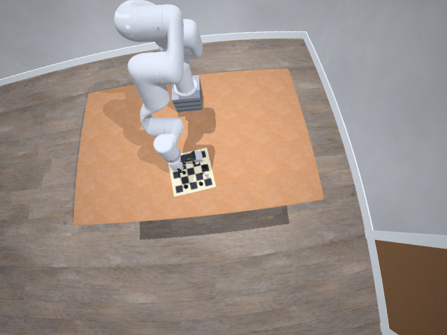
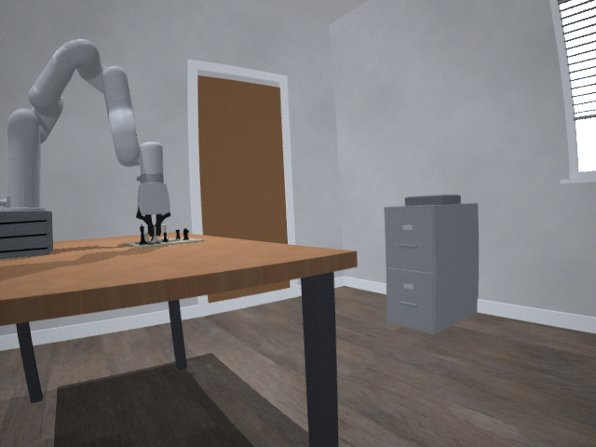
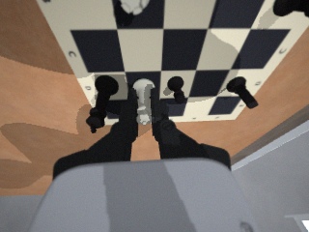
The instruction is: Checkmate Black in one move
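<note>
Now: hand 40 mm past the black piece and 10 mm above it. Round my hand: small chessboard: 40 mm to the left, 40 mm below, 40 mm ahead; white piece: 120 mm to the left, 80 mm ahead, 10 mm below.
</note>
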